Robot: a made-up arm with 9 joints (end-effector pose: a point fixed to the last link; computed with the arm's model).
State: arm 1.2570 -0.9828 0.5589 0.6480 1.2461 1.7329 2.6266 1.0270 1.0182
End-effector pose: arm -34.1 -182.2 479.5 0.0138 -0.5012 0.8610 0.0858
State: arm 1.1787 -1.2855 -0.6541 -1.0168 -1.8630 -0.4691 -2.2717 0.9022 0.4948
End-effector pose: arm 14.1 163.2 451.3 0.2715 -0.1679 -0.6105 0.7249
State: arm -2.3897 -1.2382 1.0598 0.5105 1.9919 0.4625 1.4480 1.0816 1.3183
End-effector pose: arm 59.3 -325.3 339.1 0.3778 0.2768 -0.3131 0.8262
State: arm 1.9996 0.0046 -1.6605 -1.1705 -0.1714 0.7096 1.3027 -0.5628 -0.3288
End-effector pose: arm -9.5 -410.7 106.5 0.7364 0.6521 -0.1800 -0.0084
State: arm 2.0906 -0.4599 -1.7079 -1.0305 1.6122 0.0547 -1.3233 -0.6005 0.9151
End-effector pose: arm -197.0 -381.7 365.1 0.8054 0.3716 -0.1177 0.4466
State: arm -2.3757 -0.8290 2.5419 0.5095 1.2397 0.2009 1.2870 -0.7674 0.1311
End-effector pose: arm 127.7 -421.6 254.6 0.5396 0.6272 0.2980 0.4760
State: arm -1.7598 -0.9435 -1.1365 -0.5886 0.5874 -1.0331 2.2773 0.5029 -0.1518
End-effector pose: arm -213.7 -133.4 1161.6 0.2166 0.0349 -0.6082 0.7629
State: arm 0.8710 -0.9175 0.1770 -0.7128 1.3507 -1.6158 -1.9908 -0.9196 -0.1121
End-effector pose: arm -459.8 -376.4 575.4 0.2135 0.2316 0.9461 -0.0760
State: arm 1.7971 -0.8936 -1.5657 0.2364 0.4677 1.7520 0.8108 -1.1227 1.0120
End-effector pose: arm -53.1 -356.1 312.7 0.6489 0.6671 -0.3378 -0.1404
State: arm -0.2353 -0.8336 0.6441 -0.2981 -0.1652 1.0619 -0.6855 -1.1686 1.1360
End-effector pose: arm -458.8 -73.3 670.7 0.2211 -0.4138 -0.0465 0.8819
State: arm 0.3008 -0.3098 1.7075 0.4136 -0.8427 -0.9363 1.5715 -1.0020 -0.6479
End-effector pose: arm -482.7 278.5 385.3 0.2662 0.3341 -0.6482 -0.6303
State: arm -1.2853 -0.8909 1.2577 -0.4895 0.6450 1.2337 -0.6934 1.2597 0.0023
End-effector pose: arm -265.8 -509.9 398.8 0.0194 -0.1500 -0.8569 -0.4929
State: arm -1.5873 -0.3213 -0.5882 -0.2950 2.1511 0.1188 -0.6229 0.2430 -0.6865
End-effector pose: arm -374.0 -115.3 335.0 0.3162 0.7781 0.4416 0.3156
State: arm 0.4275 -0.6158 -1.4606 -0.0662 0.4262 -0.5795 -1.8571 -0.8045 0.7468
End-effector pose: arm -40.4 278.0 631.5 0.3250 -0.4417 0.2058 -0.8105
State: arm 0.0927 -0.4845 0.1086 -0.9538 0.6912 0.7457 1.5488 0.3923 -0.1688
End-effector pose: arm -457.4 -248.3 874.8 0.6501 -0.3041 0.2169 -0.6617
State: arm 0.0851 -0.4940 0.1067 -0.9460 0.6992 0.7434 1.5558 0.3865 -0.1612
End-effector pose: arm -455.0 -250.6 876.7 0.6538 -0.3051 0.2190 -0.6569
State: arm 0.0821 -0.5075 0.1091 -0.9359 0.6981 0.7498 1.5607 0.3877 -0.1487
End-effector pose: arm -448.5 -253.4 880.2 0.6557 -0.3095 0.2294 -0.6493
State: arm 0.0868 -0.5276 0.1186 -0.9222 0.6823 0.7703 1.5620 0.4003 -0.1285
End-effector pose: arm -435.4 -257.0 885.8 0.6542 -0.3192 0.2536 -0.6371
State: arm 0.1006 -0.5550 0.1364 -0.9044 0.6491 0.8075 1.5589 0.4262 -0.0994
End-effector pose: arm -414.4 -261.7 892.5 0.6477 -0.3337 0.2938 -0.6187
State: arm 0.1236 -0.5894 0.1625 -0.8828 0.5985 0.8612 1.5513 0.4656 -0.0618
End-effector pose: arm -385.9 -268.2 897.9 0.6345 -0.3509 0.3500 -0.5931
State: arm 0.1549 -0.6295 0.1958 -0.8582 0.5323 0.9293 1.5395 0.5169 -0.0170
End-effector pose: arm -351.9 -277.0 898.8 0.6132 -0.3668 0.4195 -0.5599
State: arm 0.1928 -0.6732 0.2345 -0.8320 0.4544 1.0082 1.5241 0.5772 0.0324
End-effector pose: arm -316.1 -288.5 892.4 0.5831 -0.3771 0.4975 -0.5199
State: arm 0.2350 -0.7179 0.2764 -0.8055 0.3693 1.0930 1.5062 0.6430 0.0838
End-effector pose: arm -283.4 -302.3 877.7 0.5453 -0.3779 0.5780 -0.4751
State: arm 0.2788 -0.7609 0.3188 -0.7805 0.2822 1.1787 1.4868 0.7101 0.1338
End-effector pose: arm -258.2 -317.5 855.8 0.5026 -0.3674 0.6545 -0.4289
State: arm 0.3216 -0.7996 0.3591 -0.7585 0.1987 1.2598 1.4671 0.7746 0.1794
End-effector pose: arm -242.6 -332.2 830.1 0.4590 -0.3472 0.7214 -0.3851
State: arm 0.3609 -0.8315 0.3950 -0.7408 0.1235 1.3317 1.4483 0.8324 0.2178
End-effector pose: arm -236.2 -344.9 804.6 0.4189 -0.3212 0.7752 -0.3470
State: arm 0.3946 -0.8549 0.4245 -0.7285 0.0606 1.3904 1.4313 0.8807 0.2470
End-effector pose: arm -236.1 -354.6 782.8 0.3858 -0.2949 0.8146 -0.3172
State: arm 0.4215 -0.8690 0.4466 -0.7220 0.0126 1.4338 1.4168 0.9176 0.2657
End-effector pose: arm -239.0 -361.0 766.9 0.3614 -0.2735 0.8405 -0.2969
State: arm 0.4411 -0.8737 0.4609 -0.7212 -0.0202 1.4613 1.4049 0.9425 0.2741
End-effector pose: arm -242.2 -364.6 757.4 0.3464 -0.2599 0.8547 -0.2861
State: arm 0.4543 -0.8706 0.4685 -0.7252 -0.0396 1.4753 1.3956 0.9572 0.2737
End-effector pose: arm -244.2 -365.9 753.7 0.3391 -0.2545 0.8602 -0.2835
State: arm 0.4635 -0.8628 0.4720 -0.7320 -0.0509 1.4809 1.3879 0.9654 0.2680
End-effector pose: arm -245.3 -366.0 753.4 0.3366 -0.2544 0.8604 -0.2857
